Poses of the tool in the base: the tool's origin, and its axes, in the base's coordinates. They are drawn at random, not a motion.
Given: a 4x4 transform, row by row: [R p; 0 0 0 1], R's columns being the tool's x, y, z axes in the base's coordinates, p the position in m. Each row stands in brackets.
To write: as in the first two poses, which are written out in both.
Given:
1: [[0.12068, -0.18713, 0.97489, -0.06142], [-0.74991, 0.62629, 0.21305, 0.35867], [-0.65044, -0.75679, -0.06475, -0.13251], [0, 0, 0, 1]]
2: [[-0.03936, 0.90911, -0.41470, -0.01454], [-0.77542, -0.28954, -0.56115, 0.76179], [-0.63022, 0.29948, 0.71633, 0.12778], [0, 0, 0, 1]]
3: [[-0.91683, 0.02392, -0.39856, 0.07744], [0.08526, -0.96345, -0.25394, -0.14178], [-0.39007, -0.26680, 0.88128, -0.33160], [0, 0, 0, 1]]
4: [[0.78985, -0.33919, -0.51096, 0.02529], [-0.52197, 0.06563, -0.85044, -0.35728], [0.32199, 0.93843, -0.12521, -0.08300], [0, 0, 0, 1]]
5: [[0.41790, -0.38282, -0.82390, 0.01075], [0.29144, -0.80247, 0.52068, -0.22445], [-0.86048, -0.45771, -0.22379, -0.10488], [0, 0, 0, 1]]
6: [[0.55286, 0.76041, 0.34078, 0.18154], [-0.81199, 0.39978, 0.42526, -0.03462], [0.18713, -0.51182, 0.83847, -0.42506], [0, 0, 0, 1]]
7: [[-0.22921, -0.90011, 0.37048, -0.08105], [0.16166, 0.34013, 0.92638, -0.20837], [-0.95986, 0.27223, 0.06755, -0.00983], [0, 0, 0, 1]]
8: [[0.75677, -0.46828, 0.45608, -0.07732], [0.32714, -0.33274, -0.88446, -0.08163], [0.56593, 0.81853, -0.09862, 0.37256], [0, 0, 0, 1]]
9: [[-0.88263, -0.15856, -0.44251, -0.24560], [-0.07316, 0.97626, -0.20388, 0.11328], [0.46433, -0.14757, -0.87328, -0.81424], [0, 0, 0, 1]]
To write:
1: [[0.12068, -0.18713, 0.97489, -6.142], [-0.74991, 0.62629, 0.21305, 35.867], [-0.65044, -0.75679, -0.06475, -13.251], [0, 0, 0, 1]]
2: [[-0.03936, 0.90911, -0.41470, -1.454], [-0.77542, -0.28954, -0.56115, 76.179], [-0.63022, 0.29948, 0.71633, 12.778], [0, 0, 0, 1]]
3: [[-0.91683, 0.02392, -0.39856, 7.744], [0.08526, -0.96345, -0.25394, -14.178], [-0.39007, -0.26680, 0.88128, -33.160], [0, 0, 0, 1]]
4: [[0.78985, -0.33919, -0.51096, 2.529], [-0.52197, 0.06563, -0.85044, -35.728], [0.32199, 0.93843, -0.12521, -8.300], [0, 0, 0, 1]]
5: [[0.41790, -0.38282, -0.82390, 1.075], [0.29144, -0.80247, 0.52068, -22.445], [-0.86048, -0.45771, -0.22379, -10.488], [0, 0, 0, 1]]
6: [[0.55286, 0.76041, 0.34078, 18.154], [-0.81199, 0.39978, 0.42526, -3.462], [0.18713, -0.51182, 0.83847, -42.506], [0, 0, 0, 1]]
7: [[-0.22921, -0.90011, 0.37048, -8.105], [0.16166, 0.34013, 0.92638, -20.837], [-0.95986, 0.27223, 0.06755, -0.983], [0, 0, 0, 1]]
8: [[0.75677, -0.46828, 0.45608, -7.732], [0.32714, -0.33274, -0.88446, -8.163], [0.56593, 0.81853, -0.09862, 37.256], [0, 0, 0, 1]]
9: [[-0.88263, -0.15856, -0.44251, -24.560], [-0.07316, 0.97626, -0.20388, 11.328], [0.46433, -0.14757, -0.87328, -81.424], [0, 0, 0, 1]]
